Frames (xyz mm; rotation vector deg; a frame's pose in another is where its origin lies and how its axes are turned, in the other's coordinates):
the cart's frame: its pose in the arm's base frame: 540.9 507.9 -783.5 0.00 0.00 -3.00
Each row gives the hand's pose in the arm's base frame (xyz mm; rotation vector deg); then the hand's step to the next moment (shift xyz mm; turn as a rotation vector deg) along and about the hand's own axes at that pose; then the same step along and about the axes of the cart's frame.
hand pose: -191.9 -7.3 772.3 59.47 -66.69 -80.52
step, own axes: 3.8 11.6 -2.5 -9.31 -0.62 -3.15
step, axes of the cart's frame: 4.1 -4.4 10.9 3.78 9.04 -0.97
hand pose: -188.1 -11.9 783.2 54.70 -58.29 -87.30
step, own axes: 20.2 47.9 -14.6 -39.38 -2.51 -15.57
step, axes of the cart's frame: 26.8 -26.0 39.0 18.13 38.06 -4.73
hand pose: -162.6 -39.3 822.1 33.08 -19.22 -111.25
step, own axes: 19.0 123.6 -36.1 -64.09 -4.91 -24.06
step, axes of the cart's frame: 111.3 -63.1 23.6 28.17 62.19 -6.99
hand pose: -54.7 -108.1 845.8 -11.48 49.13 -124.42
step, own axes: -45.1 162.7 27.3 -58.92 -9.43 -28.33
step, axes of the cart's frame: 143.9 -50.8 -77.1 20.16 62.39 -8.02
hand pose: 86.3 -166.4 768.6 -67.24 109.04 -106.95
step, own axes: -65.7 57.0 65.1 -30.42 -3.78 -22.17
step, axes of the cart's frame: 65.0 -8.2 -86.7 4.76 37.33 -3.91
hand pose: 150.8 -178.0 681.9 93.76 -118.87 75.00
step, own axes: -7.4 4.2 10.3 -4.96 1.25 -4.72
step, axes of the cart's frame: 2.9 -2.2 -12.8 -1.26 6.78 -0.94
